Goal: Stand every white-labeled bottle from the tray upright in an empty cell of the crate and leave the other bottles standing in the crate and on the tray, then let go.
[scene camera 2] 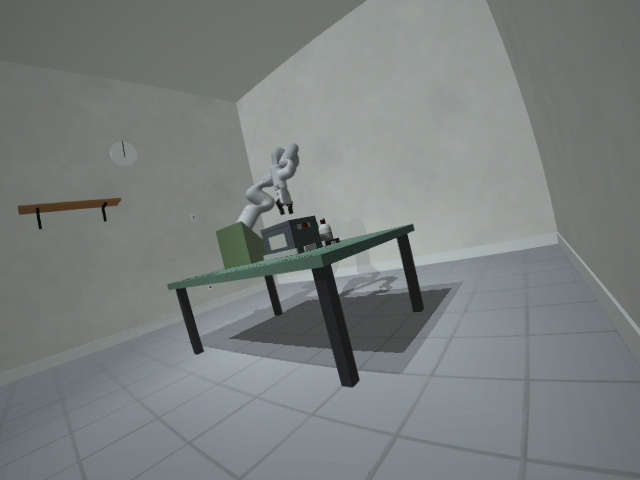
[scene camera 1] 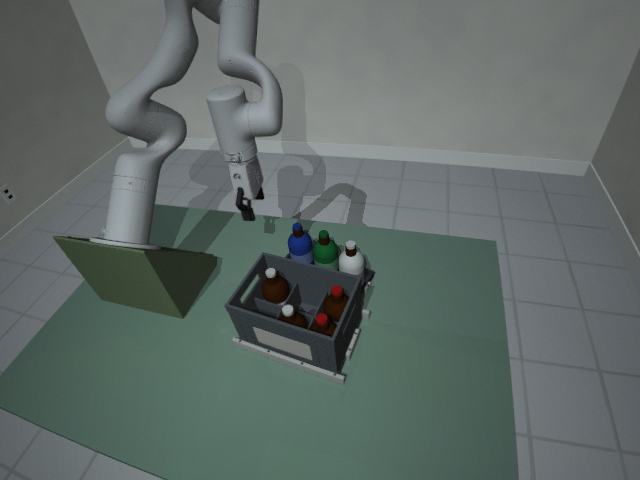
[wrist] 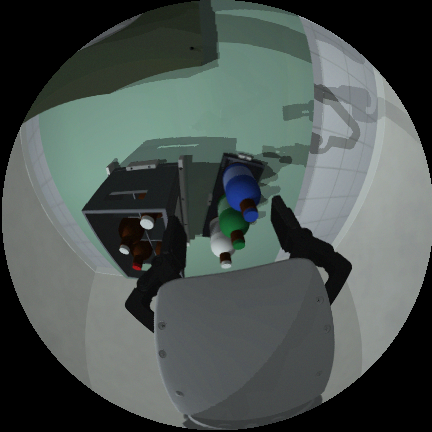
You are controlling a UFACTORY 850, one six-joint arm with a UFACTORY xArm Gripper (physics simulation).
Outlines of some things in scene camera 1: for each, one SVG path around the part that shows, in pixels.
My gripper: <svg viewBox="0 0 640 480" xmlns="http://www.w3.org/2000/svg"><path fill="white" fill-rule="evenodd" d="M257 155L239 163L226 161L229 164L231 182L236 196L236 206L241 210L244 221L255 221L251 200L264 199L261 187L263 175Z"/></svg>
A green bottle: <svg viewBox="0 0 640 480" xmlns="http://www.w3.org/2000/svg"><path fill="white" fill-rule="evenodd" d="M321 230L319 232L319 240L313 246L314 263L317 266L339 271L338 247L333 240L329 239L328 231Z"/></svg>
